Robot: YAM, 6 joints.
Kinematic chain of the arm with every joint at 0, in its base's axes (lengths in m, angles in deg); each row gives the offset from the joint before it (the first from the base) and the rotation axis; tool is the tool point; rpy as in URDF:
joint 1: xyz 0 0 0.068 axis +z
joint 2: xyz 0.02 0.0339 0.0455 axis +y
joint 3: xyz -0.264 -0.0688 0 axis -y
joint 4: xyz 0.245 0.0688 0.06 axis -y
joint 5: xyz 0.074 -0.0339 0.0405 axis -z
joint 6: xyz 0.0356 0 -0.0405 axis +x
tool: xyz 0 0 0 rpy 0 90 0
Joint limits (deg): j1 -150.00..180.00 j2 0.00..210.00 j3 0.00..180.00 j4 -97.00..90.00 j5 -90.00..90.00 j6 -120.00..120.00
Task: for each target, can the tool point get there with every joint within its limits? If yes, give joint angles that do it. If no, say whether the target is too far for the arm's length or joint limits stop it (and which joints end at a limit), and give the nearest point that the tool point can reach.
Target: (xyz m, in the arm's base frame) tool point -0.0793 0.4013 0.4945
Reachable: yes | joints 104.00 120.44 157.26 -60.47 34.53 -42.45
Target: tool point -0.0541 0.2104 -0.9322
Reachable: no: too far | nearest point -0.0588 0.2288 -0.3801 | short by 0.552 m
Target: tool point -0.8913 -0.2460 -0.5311
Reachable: no: too far | nearest point -0.4661 -0.2517 -0.2413 | short by 0.515 m
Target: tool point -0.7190 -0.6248 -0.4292
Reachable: no: too far | nearest point -0.4236 -0.3681 -0.2008 | short by 0.453 m
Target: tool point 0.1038 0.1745 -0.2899
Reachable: yes | joints 64.93 192.25 76.94 11.08 34.27 52.58
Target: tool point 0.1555 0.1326 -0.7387
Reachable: no: too far | nearest point 0.1723 0.1469 -0.3797 | short by 0.360 m
